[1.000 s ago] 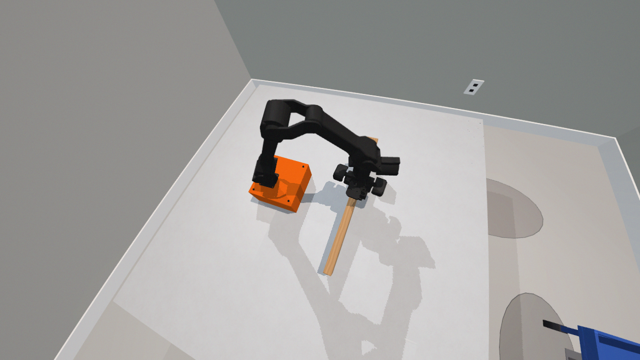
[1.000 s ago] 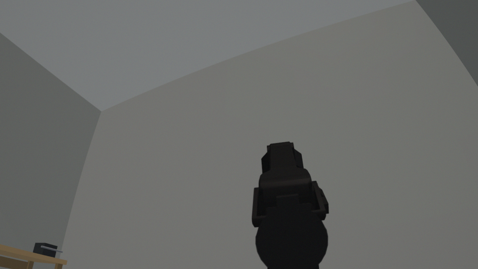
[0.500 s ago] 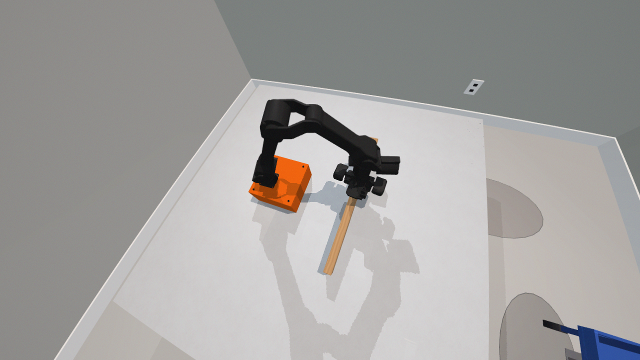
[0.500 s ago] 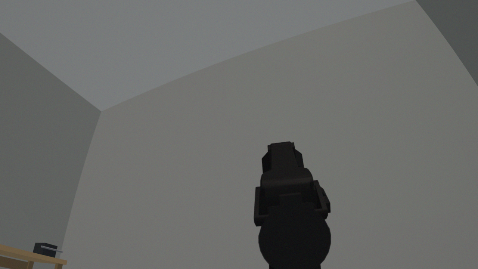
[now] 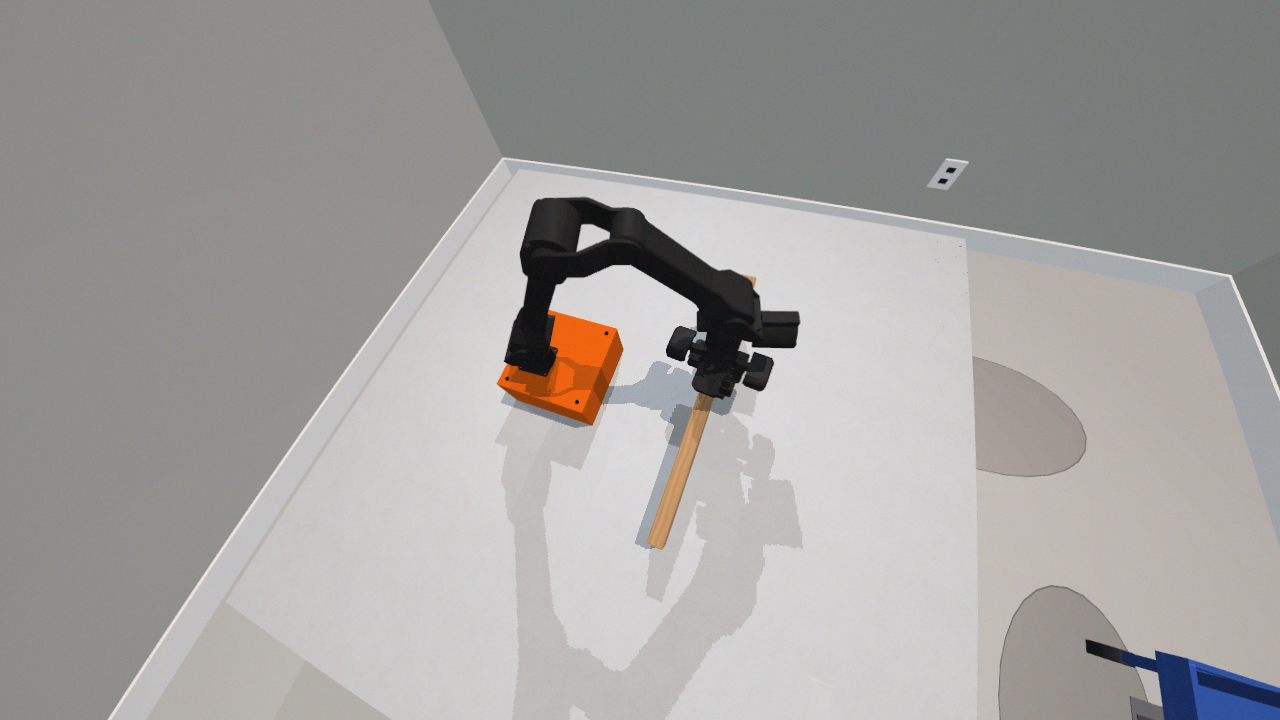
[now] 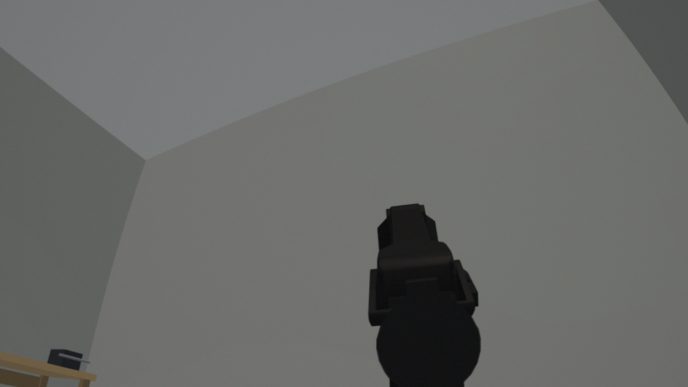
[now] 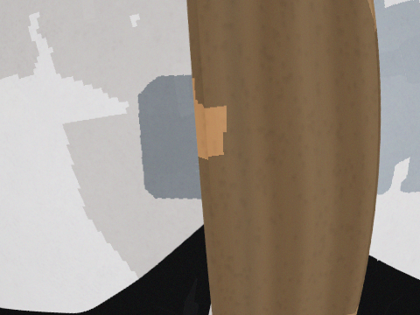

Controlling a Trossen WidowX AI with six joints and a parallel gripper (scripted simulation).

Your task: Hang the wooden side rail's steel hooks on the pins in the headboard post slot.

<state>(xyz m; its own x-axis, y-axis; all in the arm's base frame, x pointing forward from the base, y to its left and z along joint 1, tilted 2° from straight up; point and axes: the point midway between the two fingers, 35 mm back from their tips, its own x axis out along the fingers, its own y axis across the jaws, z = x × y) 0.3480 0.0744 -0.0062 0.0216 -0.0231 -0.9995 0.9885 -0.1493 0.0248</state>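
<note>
My gripper tip is 10 mm short of the headboard post, 130 mm to the right of it and 40 mm below it.
</note>
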